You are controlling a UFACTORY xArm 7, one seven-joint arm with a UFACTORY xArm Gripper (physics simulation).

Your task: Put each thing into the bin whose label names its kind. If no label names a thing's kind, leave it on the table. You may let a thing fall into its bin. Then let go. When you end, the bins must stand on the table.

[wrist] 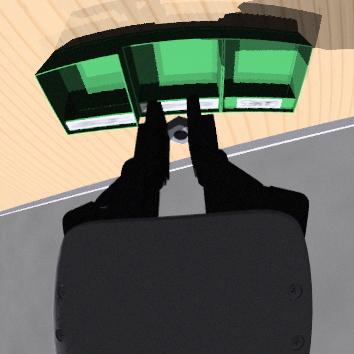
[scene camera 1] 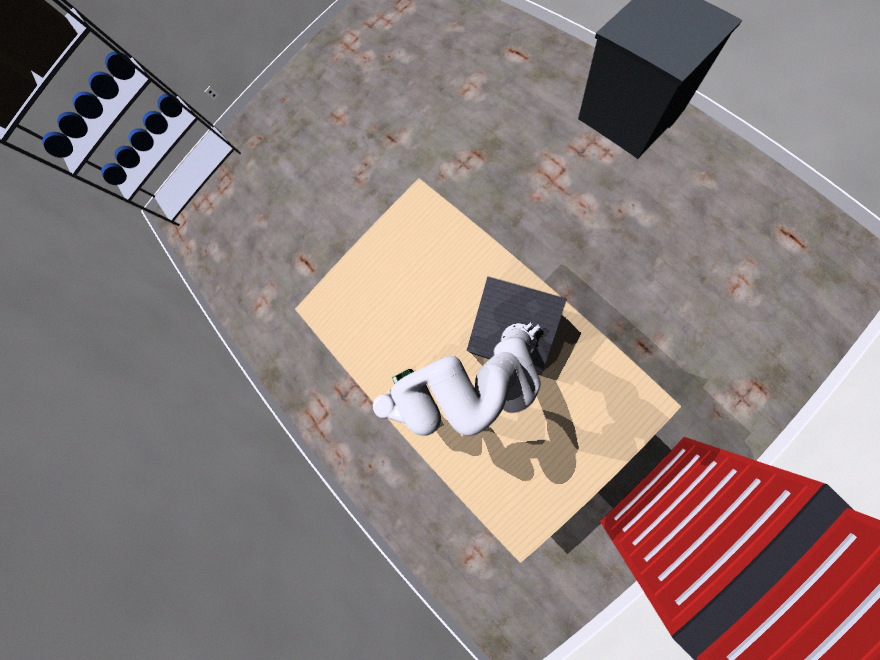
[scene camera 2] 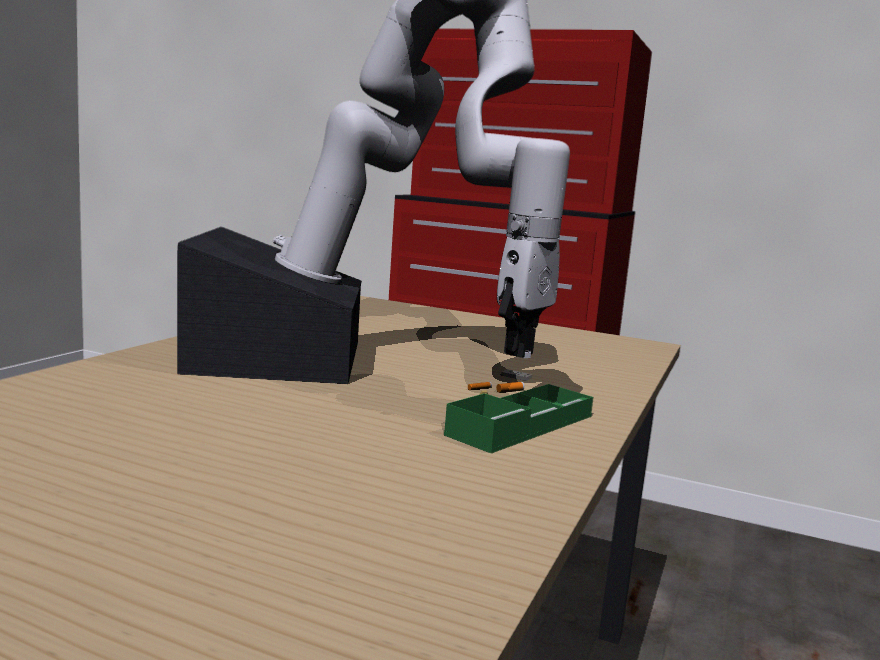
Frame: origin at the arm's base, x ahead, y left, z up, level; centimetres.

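Seen in the pictures: gripper, fingertip midpoint: (wrist: 177, 113) (scene camera 2: 518, 354); arm's base at its link origin: (scene camera 2: 307, 270).
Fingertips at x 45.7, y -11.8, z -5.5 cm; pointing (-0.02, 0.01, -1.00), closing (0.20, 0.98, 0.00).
Offsets run from my fingertips to a thing's middle. Level surfaces: height alone.
My gripper (scene camera 2: 519, 353) (wrist: 177, 113) is shut on a grey hex nut @[dx +1.1, dy -0.2, dz +0.3 cm] (wrist: 180, 131) and holds it above the table. A green bin unit @[dx +2.0, dy -0.9, dz -8.1 cm] (scene camera 2: 469, 426) (wrist: 85, 55) (scene camera 1: 403, 375) has three compartments in a row. White labels are on one long side; their marks are too unclear to read. In the wrist view the fingertips overlap the middle label. Two orange batteries @[dx -10.4, dy +12.7, dz -9.9 cm] (scene camera 2: 479, 385) @[dx -5.7, dy +14.9, dz -9.7 cm] (scene camera 2: 509, 387) lie behind the bins in scene camera 2. A small yellowish bolt @[dx -6.8, dy +6.6, dz -9.8 cm] (scene camera 2: 484, 392) shows partly behind the bin rim. A grey-white block @[dx -7.9, dy +24.2, dz -10.0 cm] (scene camera 2: 523, 375) lies in shadow below the gripper. The arm hides the gripper in scene camera 1.
The wooden table @[dz -10.4 cm] (scene camera 1: 398, 269) (scene camera 2: 213, 511) carries the arm's dark base block (scene camera 1: 508, 305) (scene camera 2: 263, 319). The bins stand near a long table edge. A red drawer cabinet (scene camera 1: 717, 525) (scene camera 2: 490, 248) stands beyond the table.
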